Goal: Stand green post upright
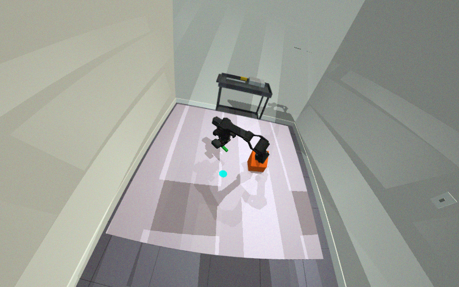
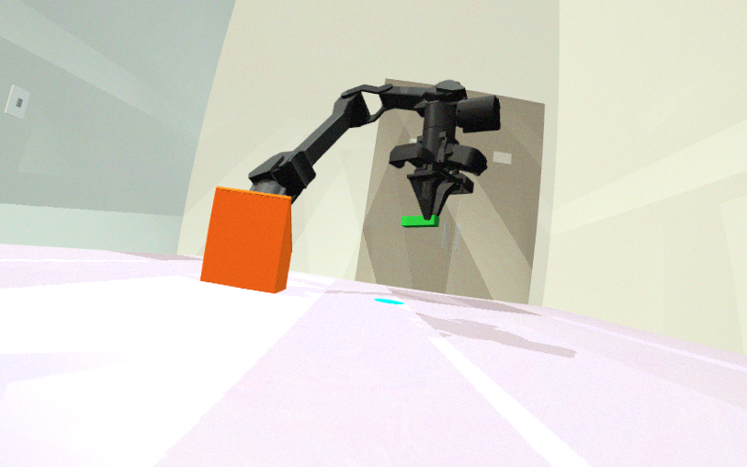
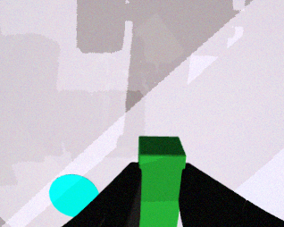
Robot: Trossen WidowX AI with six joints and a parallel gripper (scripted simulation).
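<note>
My gripper tip is now 15 cm above the cyan circle, 14 cm to the right of it and 3 cm past it. Round my gripper tip: green post (1 cm to the left, 1 cm behind).
</note>
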